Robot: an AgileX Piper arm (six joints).
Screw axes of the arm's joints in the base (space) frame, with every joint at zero. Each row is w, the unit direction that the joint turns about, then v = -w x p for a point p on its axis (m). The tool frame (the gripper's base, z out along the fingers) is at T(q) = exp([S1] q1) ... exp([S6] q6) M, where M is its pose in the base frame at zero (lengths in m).
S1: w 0 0 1 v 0.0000 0.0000 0.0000
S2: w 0 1 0 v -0.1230 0.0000 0.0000
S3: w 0 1 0 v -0.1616 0.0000 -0.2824
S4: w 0.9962 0 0.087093 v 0.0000 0.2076 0.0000
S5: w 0 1 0 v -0.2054 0.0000 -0.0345
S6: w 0.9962 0 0.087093 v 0.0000 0.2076 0.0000
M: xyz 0.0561 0.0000 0.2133 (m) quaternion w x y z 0.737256 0 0.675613 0
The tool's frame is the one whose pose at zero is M.
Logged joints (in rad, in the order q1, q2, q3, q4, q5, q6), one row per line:
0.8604, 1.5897, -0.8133, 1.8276, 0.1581, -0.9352
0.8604, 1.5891, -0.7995, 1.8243, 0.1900, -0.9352
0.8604, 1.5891, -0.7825, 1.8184, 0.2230, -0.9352
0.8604, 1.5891, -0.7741, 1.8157, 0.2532, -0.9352
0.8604, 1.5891, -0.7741, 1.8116, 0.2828, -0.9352
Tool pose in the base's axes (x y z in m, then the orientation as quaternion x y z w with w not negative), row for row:
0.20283, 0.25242, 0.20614, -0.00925, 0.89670, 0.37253, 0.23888
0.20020, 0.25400, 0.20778, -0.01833, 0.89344, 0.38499, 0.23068
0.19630, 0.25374, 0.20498, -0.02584, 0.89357, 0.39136, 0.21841
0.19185, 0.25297, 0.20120, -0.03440, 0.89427, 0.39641, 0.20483
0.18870, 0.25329, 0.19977, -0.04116, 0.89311, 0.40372, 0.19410
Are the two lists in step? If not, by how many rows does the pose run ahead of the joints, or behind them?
The pose runs 1 row behind the joints: the pose in row i belongs to the joints in row i - 1.
